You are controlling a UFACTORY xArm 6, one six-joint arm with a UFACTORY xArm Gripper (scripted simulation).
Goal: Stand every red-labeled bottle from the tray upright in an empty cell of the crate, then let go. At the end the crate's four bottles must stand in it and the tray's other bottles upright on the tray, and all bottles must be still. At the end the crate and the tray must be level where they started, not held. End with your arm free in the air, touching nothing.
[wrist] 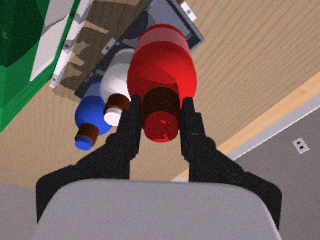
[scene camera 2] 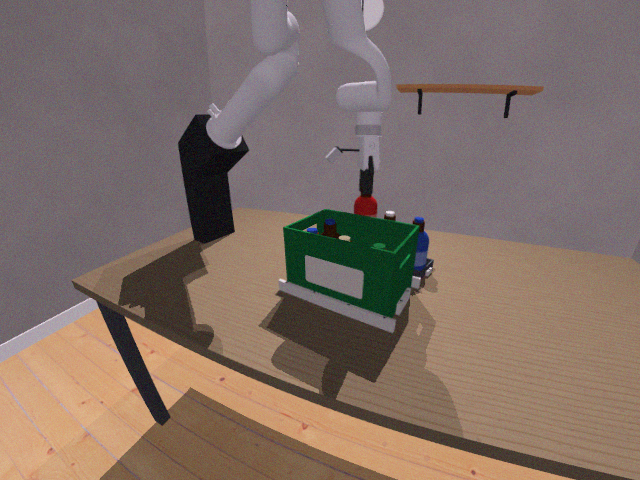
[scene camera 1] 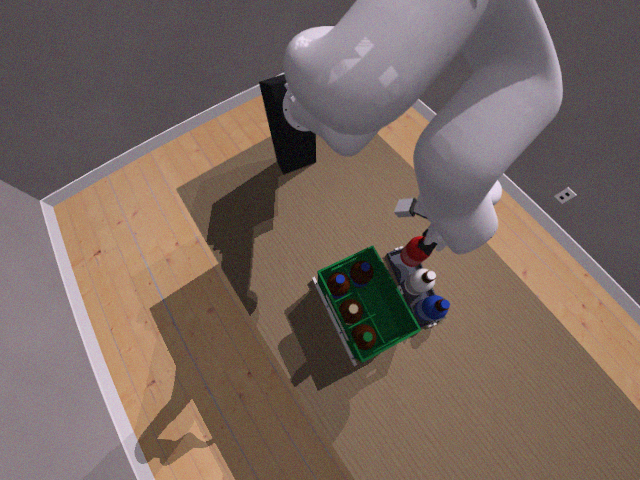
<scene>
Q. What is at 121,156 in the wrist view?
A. My gripper.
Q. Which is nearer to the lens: the blue-labeled bottle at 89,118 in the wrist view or the red-labeled bottle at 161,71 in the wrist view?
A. The red-labeled bottle.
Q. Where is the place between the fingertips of my gripper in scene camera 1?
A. At 424,242
</scene>
